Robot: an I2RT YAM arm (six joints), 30 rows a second.
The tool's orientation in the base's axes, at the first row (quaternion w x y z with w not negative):
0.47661 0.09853 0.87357 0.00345
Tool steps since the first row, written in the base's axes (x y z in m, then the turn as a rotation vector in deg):
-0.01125 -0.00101 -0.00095 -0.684 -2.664 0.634
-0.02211 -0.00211 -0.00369 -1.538 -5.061 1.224
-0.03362 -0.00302 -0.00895 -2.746 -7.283 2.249
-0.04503 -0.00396 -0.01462 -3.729 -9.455 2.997
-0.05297 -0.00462 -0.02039 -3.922 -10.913 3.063
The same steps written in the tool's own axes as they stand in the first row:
0.00653 -0.00298 -0.00877 -0.635 -2.664 -0.682
0.01434 -0.00617 -0.01623 -1.097 -5.100 -1.505
0.02461 -0.00953 -0.02287 -1.704 -7.380 -2.876
0.03517 -0.01295 -0.02920 -2.190 -9.601 -3.912
0.04403 -0.01551 -0.03261 -2.399 -11.057 -3.981

